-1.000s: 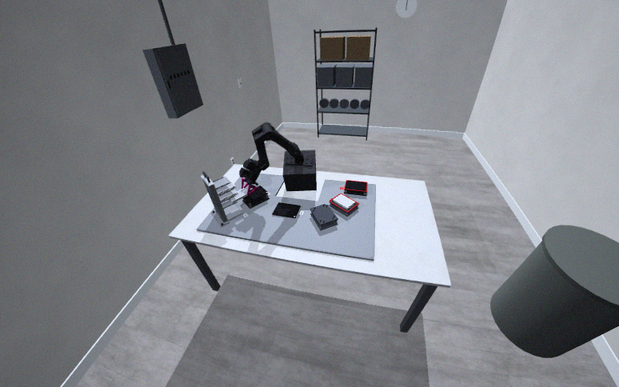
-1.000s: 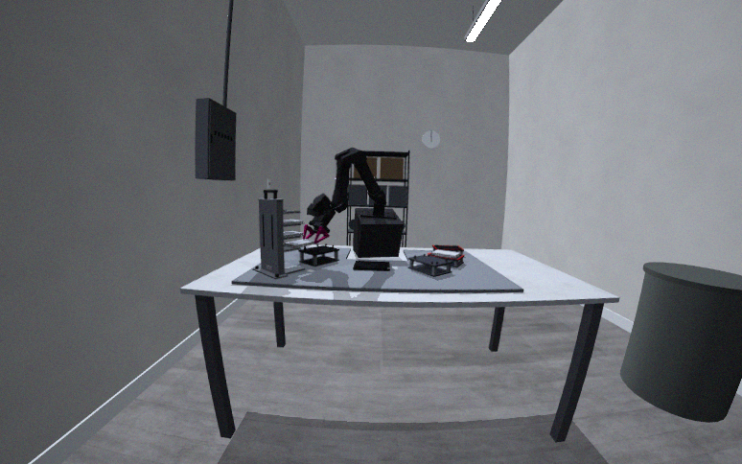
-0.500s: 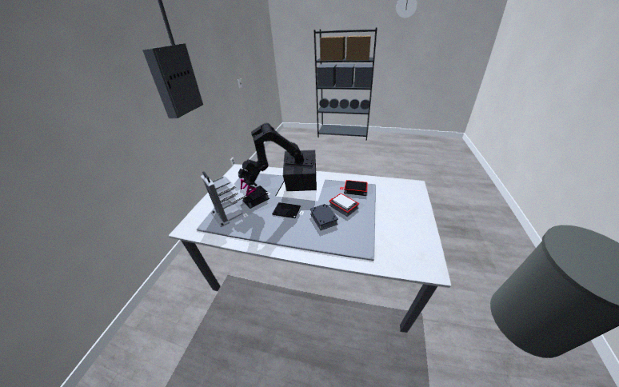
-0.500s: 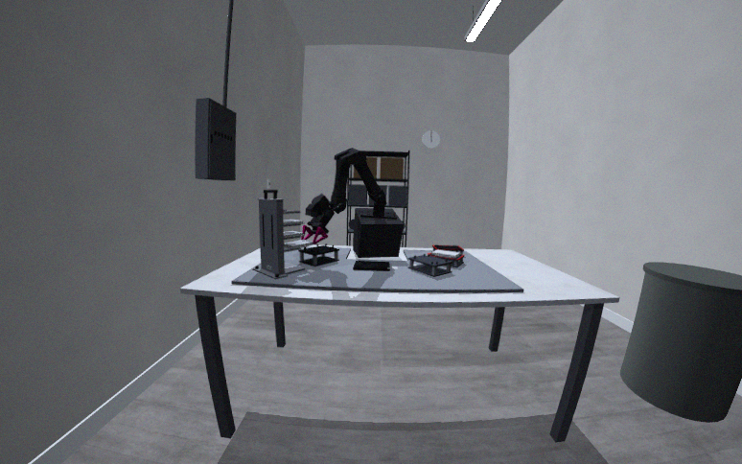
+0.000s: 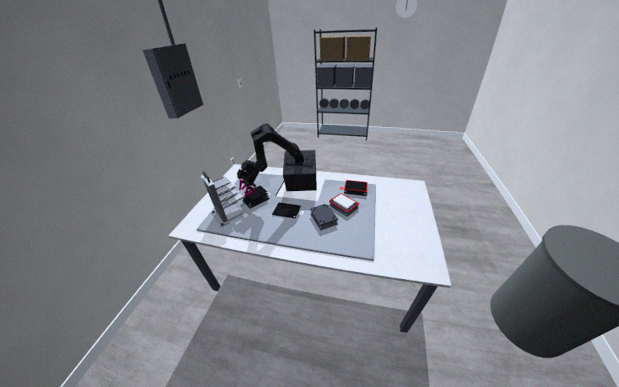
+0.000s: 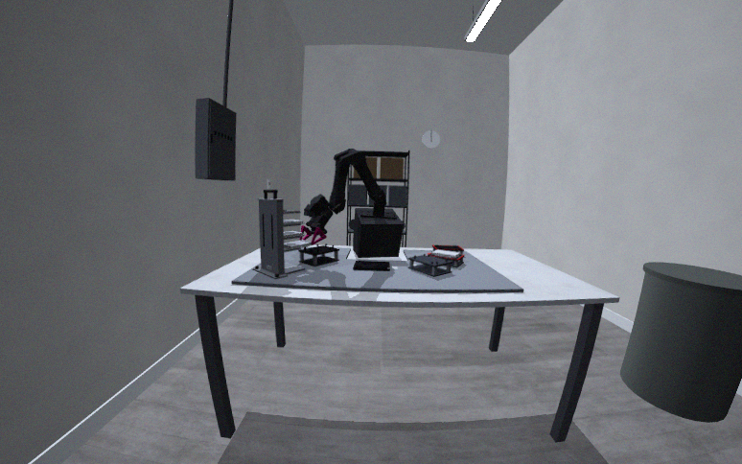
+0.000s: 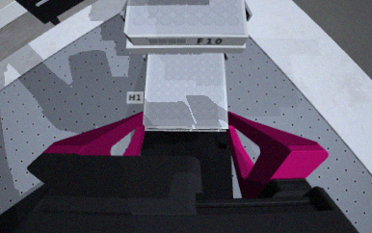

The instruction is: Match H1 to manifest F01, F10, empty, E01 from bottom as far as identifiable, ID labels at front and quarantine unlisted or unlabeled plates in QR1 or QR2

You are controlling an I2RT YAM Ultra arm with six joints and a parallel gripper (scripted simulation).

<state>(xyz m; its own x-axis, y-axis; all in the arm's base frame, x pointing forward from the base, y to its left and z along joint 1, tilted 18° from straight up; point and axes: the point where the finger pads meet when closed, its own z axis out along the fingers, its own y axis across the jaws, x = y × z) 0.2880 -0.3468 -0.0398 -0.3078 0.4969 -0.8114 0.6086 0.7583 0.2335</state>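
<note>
The black regrip nest lies 60 mm behind my hand, 50 mm to the left of it and 50 mm below it. From my hand the other things lie so: H1 tag (110 mm ahead, 40 mm to the left, 110 mm below).
</note>
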